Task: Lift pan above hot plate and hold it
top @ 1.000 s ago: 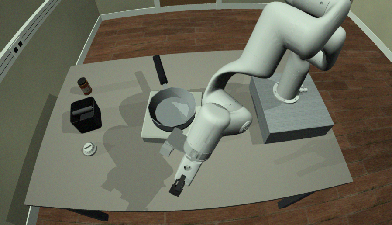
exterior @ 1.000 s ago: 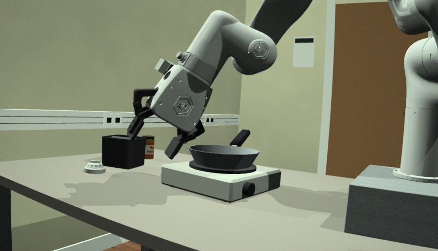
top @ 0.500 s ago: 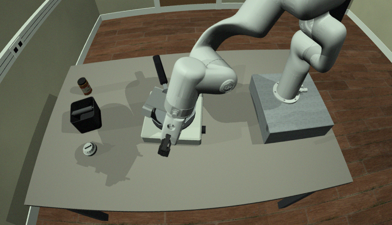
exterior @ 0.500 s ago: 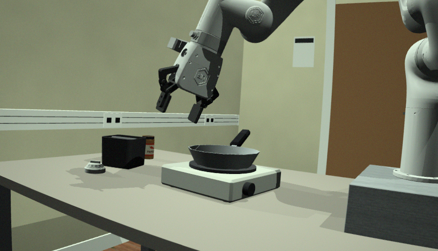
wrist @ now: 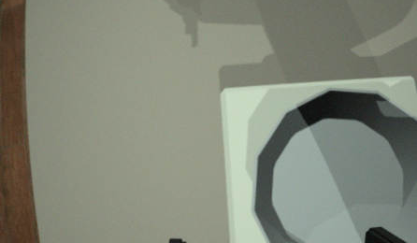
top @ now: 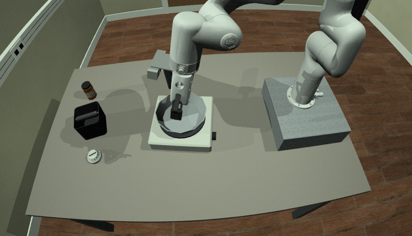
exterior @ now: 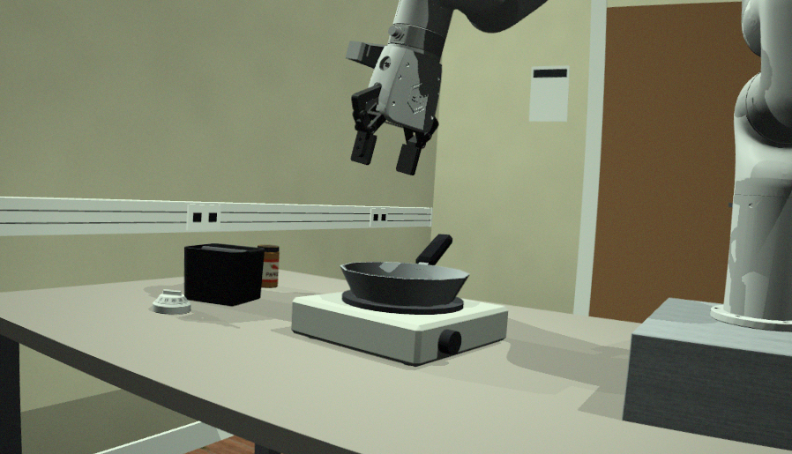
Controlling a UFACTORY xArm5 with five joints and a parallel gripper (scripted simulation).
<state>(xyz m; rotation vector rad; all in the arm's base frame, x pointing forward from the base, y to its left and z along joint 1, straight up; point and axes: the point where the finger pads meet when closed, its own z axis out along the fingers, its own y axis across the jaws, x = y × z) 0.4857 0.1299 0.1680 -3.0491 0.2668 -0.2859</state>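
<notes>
The grey pan lies 170 mm below my hand, 150 mm to the right of it and 30 mm ahead of it. Round my hand: brown jar 490 mm ahead, 310 mm to the right, 220 mm below; then white dial timer 390 mm ahead, 250 mm below, 30 mm to the left; then hot plate 230 mm below, 90 mm to the right, 10 mm behind.
</notes>
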